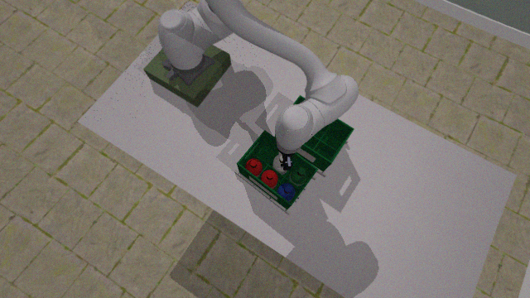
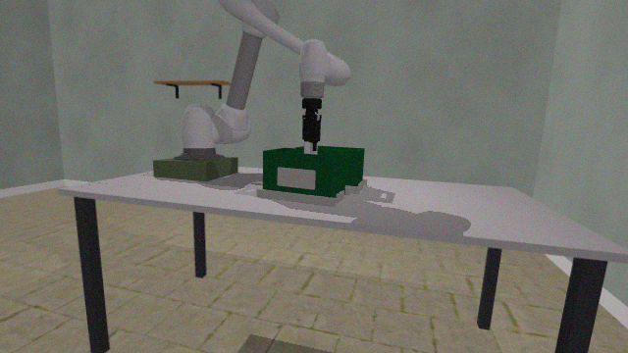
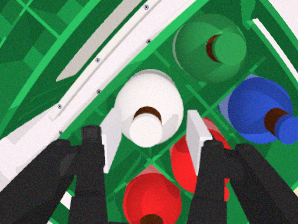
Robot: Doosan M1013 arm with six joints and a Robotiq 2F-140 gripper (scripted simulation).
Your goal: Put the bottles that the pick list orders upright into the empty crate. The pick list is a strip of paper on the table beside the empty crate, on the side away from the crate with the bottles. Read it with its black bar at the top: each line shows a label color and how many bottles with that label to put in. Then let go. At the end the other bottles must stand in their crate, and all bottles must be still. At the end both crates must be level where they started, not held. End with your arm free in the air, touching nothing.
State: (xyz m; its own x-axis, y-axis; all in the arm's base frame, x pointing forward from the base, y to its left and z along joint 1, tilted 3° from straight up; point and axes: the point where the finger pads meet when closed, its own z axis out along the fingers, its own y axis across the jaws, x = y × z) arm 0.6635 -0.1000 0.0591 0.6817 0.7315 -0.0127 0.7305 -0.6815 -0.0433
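My gripper is now 90 mm above the white-capped bottle. The rest, counted from my hand: green-capped bottle: 90 mm ahead, 10 mm to the left, 90 mm below; then pick list: 30 mm ahead, 340 mm to the left, 170 mm below; then blue bottle: 90 mm ahead, 80 mm to the right, 90 mm below.
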